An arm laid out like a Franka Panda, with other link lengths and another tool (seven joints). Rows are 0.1 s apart.
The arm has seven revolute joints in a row. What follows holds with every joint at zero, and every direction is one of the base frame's. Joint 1 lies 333.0 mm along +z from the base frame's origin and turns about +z. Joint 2 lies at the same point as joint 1 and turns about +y. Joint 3 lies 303.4 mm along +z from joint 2 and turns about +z. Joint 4 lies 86.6 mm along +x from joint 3 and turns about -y. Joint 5 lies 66.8 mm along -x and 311.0 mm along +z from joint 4 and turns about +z. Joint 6 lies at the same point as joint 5 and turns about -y. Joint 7 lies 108.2 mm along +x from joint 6 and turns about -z. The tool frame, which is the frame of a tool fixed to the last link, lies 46.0 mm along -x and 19.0 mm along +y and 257.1 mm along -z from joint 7; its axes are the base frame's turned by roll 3.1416, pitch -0.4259 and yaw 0.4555 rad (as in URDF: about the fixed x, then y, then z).
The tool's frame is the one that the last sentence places.
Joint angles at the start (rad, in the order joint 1, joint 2, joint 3, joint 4, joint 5, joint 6, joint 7):
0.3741 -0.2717 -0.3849 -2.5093 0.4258 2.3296 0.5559
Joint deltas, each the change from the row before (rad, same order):
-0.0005 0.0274 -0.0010 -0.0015 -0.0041 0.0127 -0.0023
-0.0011 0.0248 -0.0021 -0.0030 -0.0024 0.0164 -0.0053
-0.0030 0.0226 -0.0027 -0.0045 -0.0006 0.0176 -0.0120
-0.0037 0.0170 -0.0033 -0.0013 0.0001 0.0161 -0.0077
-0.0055 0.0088 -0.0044 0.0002 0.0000 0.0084 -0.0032
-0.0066 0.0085 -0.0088 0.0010 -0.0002 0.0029 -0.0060
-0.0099 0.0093 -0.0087 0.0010 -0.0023 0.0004 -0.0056
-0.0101 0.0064 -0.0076 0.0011 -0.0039 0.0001 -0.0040
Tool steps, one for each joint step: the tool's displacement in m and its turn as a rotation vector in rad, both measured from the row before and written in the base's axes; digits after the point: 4 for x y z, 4 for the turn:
0.0009 -0.0028 -0.0114 -0.0165 0.0148 -0.0017
0.0011 -0.0037 -0.0106 -0.0154 0.0097 -0.0027
0.0007 -0.0048 -0.0101 -0.0142 0.0059 -0.0002
0.0022 -0.0051 -0.0066 -0.0110 0.0005 -0.0054
0.0019 -0.0052 -0.0031 -0.0053 -0.0002 -0.0098
0.0011 -0.0069 -0.0031 -0.0033 0.0029 -0.0106
0.0004 -0.0082 -0.0037 -0.0042 0.0060 -0.0118
0.0004 -0.0079 -0.0026 -0.0042 0.0040 -0.0111

